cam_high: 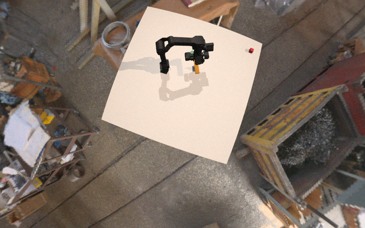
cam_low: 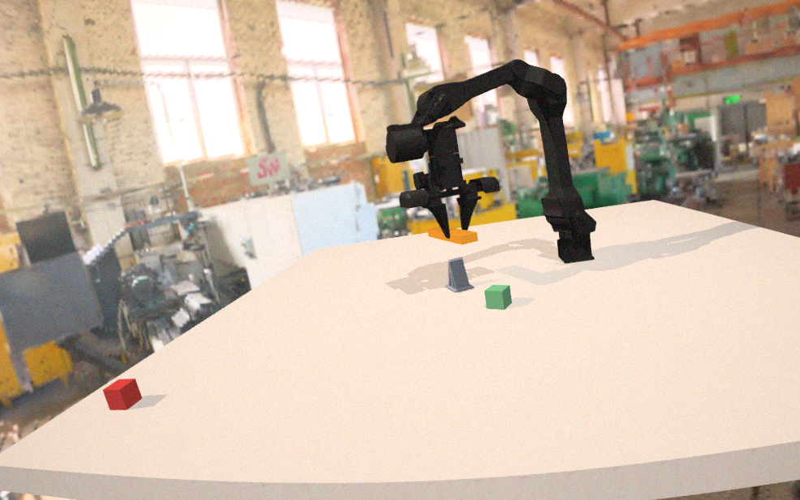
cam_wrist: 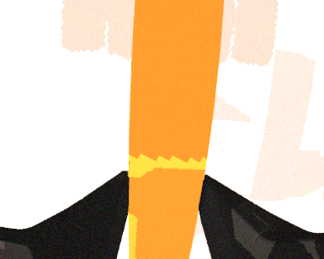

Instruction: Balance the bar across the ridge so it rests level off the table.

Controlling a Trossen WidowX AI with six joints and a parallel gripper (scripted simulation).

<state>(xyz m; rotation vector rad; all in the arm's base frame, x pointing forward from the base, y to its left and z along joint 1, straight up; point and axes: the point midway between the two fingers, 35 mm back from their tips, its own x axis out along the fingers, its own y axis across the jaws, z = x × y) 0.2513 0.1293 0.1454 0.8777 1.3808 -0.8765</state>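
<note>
Right now my gripper tip is 60 mm past the green cube, 110 mm to the right of it and 90 mm above it. From my gripper tip the other things lie so: red cube 490 mm ahead, 370 mm to the left, 90 mm below; orange bar 10 mm ahead, 20 mm to the right.
</note>
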